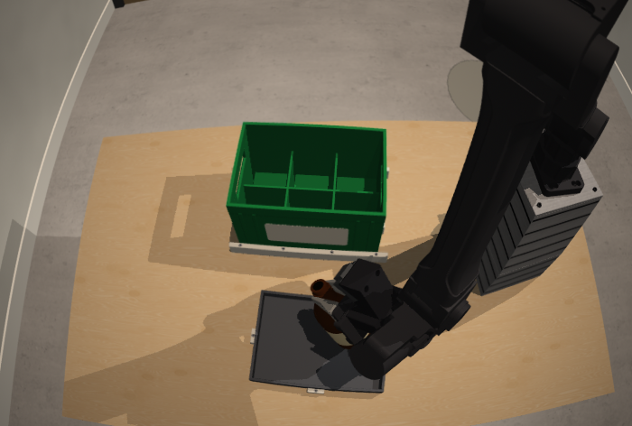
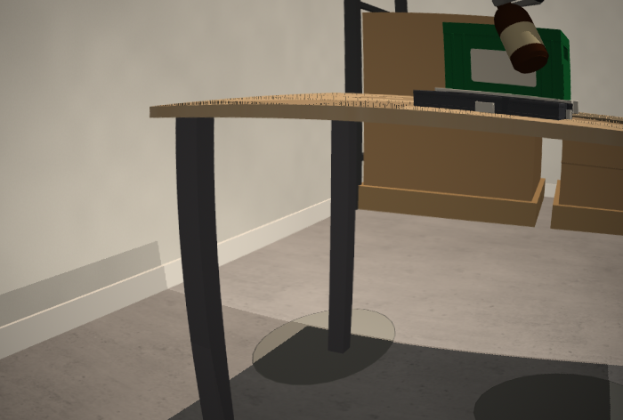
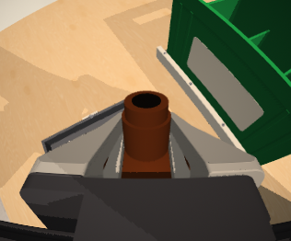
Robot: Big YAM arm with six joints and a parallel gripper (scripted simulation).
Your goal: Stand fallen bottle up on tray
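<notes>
The brown bottle is 5 cm below my hand, 2 cm to the left of it and 2 cm behind it. The rest, counted from my hand: dark tray: 19 cm below, 4 cm to the left, 1 cm ahead; then green crate: 25 cm to the right, 11 cm below.
</notes>
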